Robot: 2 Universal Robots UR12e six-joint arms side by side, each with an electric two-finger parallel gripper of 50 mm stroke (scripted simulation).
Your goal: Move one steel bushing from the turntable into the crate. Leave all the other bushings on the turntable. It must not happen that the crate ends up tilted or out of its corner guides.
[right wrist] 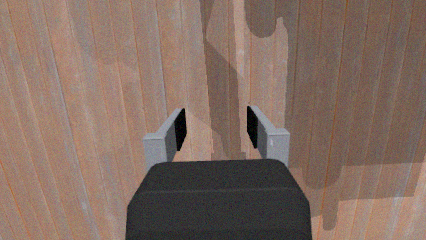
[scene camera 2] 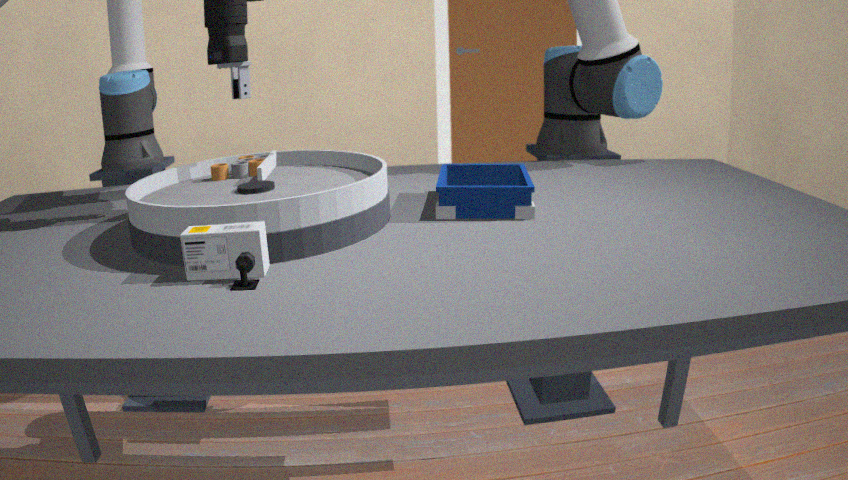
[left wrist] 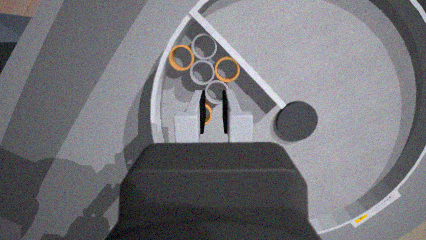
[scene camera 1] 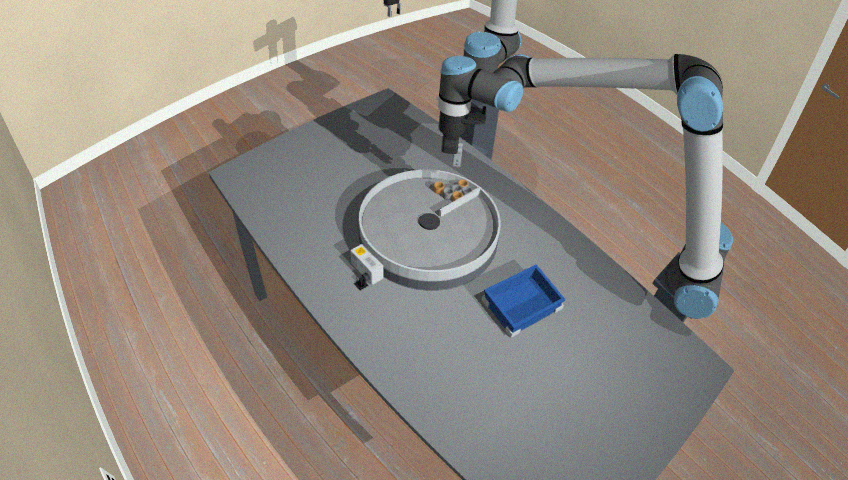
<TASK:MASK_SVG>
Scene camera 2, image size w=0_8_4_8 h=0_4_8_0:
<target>my left gripper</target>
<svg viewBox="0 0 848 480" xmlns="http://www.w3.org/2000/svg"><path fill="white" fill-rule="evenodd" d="M205 0L204 22L205 28L208 28L209 35L207 47L208 65L217 64L219 69L231 68L232 99L251 98L249 68L251 61L248 61L248 46L245 38L245 25L248 23L247 0Z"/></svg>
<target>blue crate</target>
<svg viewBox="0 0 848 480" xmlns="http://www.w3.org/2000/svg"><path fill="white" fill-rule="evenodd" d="M436 185L436 192L439 192L439 206L456 206L456 219L515 219L515 206L531 206L532 192L535 192L535 187L524 164L442 164Z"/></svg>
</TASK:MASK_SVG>
